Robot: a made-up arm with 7 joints. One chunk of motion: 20 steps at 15 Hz.
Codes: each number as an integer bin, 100 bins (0 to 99) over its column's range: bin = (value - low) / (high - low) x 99, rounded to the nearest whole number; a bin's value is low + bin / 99 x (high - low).
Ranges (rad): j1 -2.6..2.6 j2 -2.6..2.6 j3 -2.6..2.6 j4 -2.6..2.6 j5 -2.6..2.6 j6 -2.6..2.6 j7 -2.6..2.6
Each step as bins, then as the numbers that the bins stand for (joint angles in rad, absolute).
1 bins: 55 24 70 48 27 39 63
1 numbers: 0.2889 -1.3394 1.0768 -0.0788 -1.1818 -0.5515 0.7091
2 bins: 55 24 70 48 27 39 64
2 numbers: 0.2889 -1.3394 1.0768 -0.0788 -1.1818 -0.5515 0.7616
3 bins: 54 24 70 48 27 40 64
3 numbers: 0.2364 -1.3394 1.0768 -0.0788 -1.1818 -0.4990 0.7616
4 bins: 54 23 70 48 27 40 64
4 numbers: 0.2364 -1.3919 1.0768 -0.0788 -1.1818 -0.4990 0.7616
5 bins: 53 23 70 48 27 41 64
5 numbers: 0.1838 -1.3919 1.0768 -0.0788 -1.1818 -0.4465 0.7616
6 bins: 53 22 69 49 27 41 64
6 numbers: 0.1838 -1.4444 1.0242 -0.0263 -1.1818 -0.4465 0.7616
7 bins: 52 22 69 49 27 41 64
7 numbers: 0.1313 -1.4444 1.0242 -0.0263 -1.1818 -0.4465 0.7616
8 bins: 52 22 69 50 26 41 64
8 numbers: 0.1313 -1.4444 1.0242 0.0263 -1.2343 -0.4465 0.7616
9 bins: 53 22 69 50 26 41 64
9 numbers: 0.1838 -1.4444 1.0242 0.0263 -1.2343 -0.4465 0.7616
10 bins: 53 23 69 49 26 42 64
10 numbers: 0.1838 -1.3919 1.0242 -0.0263 -1.2343 -0.3939 0.7616
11 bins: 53 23 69 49 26 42 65
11 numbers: 0.1838 -1.3919 1.0242 -0.0263 -1.2343 -0.3939 0.8141
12 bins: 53 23 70 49 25 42 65
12 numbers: 0.1838 -1.3919 1.0768 -0.0263 -1.2869 -0.3939 0.8141
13 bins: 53 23 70 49 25 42 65
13 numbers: 0.1838 -1.3919 1.0768 -0.0263 -1.2869 -0.3939 0.8141
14 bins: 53 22 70 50 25 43 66
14 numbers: 0.1838 -1.4444 1.0768 0.0263 -1.2869 -0.3414 0.8667
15 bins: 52 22 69 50 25 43 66
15 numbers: 0.1313 -1.4444 1.0242 0.0263 -1.2869 -0.3414 0.8667
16 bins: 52 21 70 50 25 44 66
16 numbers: 0.1313 -1.4970 1.0768 0.0263 -1.2869 -0.2889 0.8667
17 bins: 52 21 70 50 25 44 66
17 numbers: 0.1313 -1.4970 1.0768 0.0263 -1.2869 -0.2889 0.8667
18 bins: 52 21 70 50 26 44 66
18 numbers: 0.1313 -1.4970 1.0768 0.0263 -1.2343 -0.2889 0.8667
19 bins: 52 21 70 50 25 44 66
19 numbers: 0.1313 -1.4970 1.0768 0.0263 -1.2869 -0.2889 0.8667
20 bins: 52 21 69 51 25 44 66
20 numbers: 0.1313 -1.4970 1.0242 0.0788 -1.2869 -0.2889 0.8667
